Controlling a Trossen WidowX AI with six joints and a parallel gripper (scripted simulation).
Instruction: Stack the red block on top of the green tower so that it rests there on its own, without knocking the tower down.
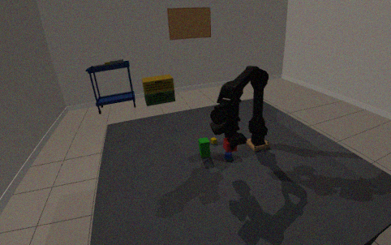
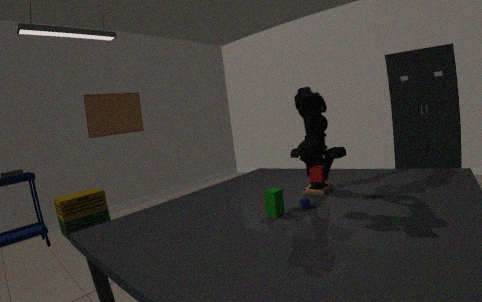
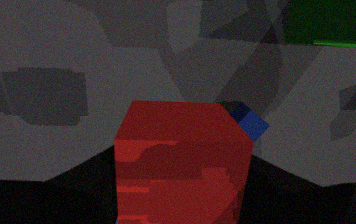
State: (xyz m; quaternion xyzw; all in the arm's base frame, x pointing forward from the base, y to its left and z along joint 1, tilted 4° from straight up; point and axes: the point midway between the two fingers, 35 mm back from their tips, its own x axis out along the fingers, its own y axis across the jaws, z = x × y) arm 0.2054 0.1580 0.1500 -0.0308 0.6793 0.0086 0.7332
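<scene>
The small blue block is 110 mm below my gripper tip, 90 mm to the right of it and 20 mm behind it. From my gripper tip the other things lie so: small yellow object 240 mm to the right, 110 mm below, 20 mm ahead; red block 10 mm above.
</scene>
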